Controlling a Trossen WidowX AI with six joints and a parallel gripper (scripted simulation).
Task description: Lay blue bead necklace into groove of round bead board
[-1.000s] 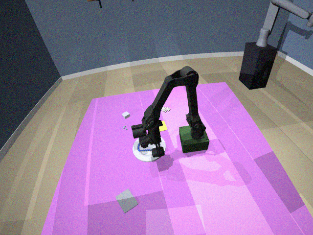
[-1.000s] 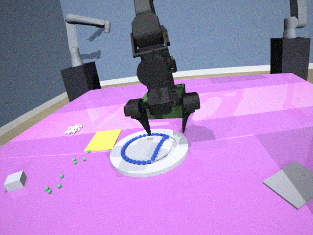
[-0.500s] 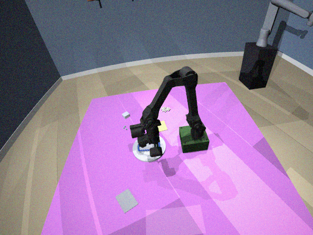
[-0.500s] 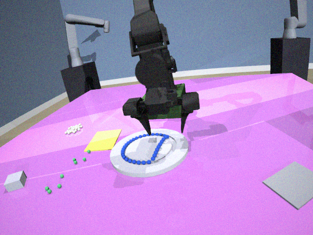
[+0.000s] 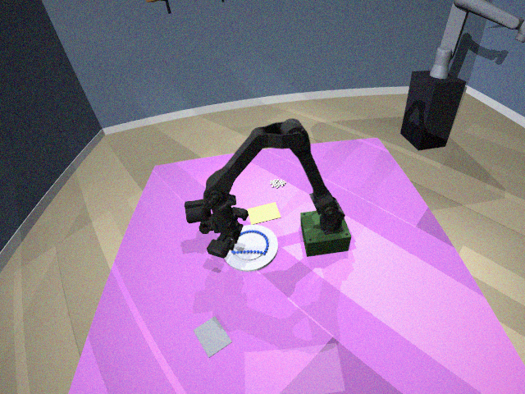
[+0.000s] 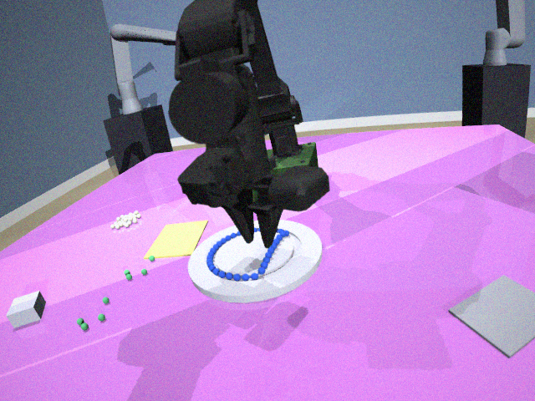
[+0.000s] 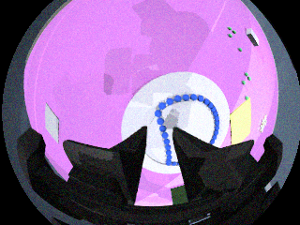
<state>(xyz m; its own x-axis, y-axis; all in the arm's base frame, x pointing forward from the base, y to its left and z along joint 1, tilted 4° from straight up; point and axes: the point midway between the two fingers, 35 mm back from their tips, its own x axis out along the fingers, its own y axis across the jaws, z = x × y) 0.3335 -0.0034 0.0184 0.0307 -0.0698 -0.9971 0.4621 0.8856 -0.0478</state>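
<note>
Right now my gripper tip is 5 cm past the round white bead board, 2 cm to the left of it and 4 cm above it. Also, from my gripper tip: yellow sheet 12 cm behind, 18 cm to the right, 5 cm below; grey tile 9 cm ahead, 28 cm to the left, 5 cm below; cube 10 cm ahead, 35 cm to the right, 4 cm below.
</note>
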